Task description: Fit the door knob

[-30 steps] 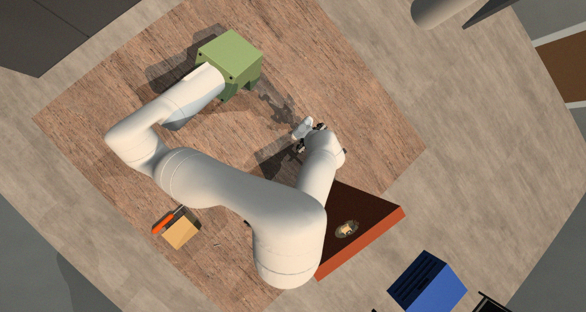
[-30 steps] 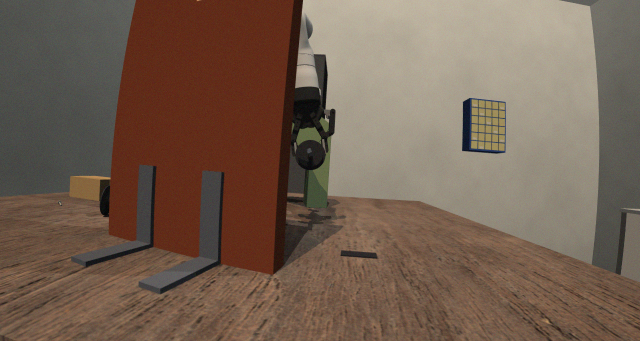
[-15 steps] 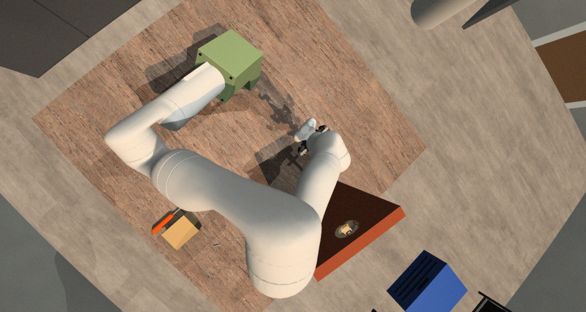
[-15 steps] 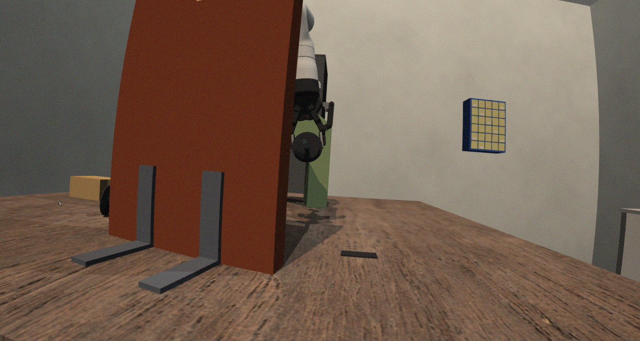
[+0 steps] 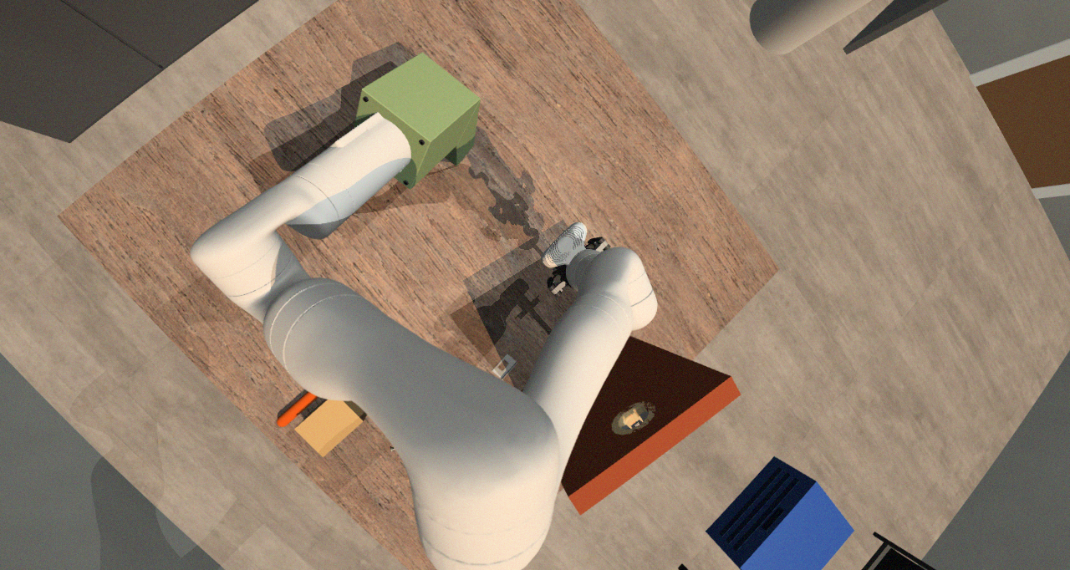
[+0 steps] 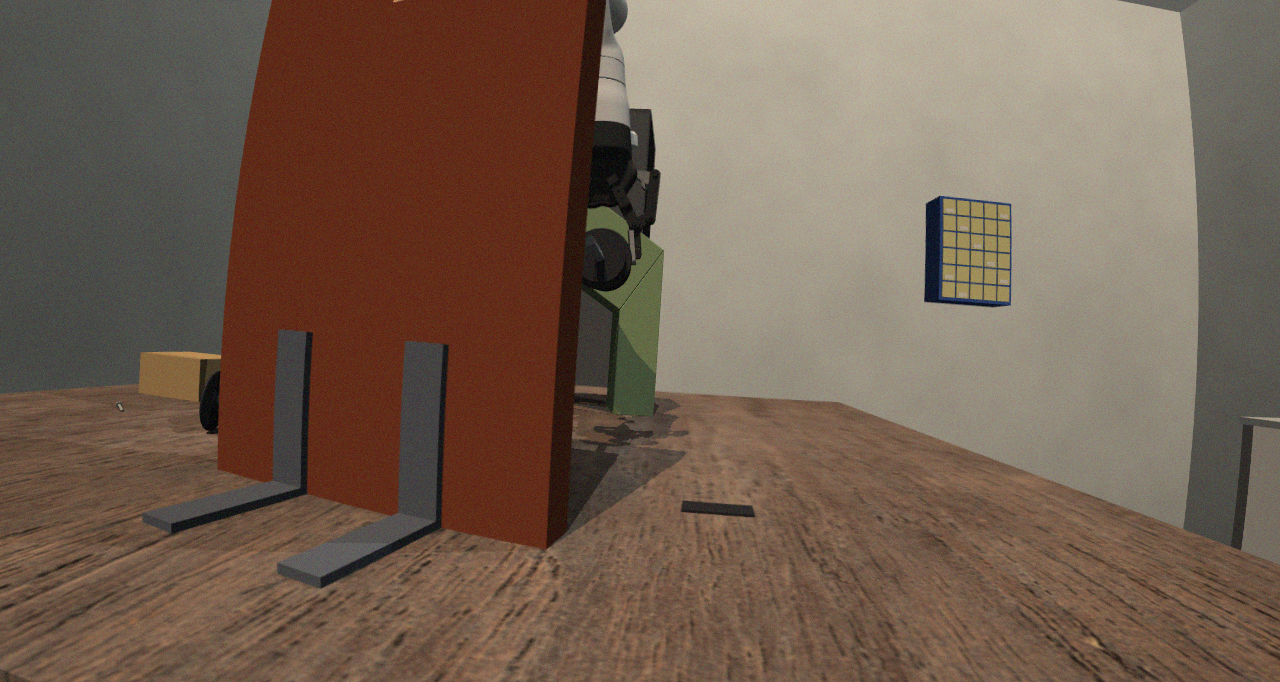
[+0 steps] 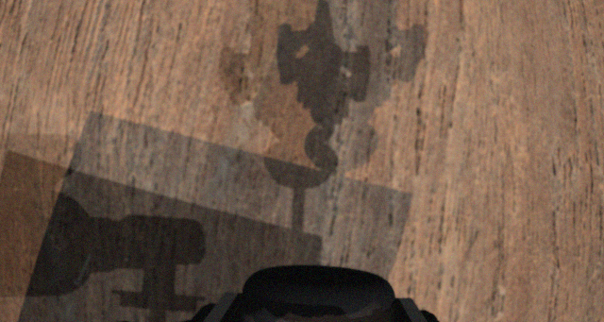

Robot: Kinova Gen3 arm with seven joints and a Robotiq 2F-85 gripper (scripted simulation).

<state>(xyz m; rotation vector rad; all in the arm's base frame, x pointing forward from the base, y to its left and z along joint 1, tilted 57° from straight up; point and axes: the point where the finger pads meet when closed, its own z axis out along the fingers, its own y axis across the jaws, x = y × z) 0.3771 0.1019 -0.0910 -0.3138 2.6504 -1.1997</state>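
My gripper is now 250 mm short of the latch socket, 190 mm below it and 120 mm to the left of it. Also, from my hand: tan box: 630 mm to the right, 190 mm below, 50 mm behind; dark flat strip: 220 mm below, 170 mm ahead, 130 mm to the left.
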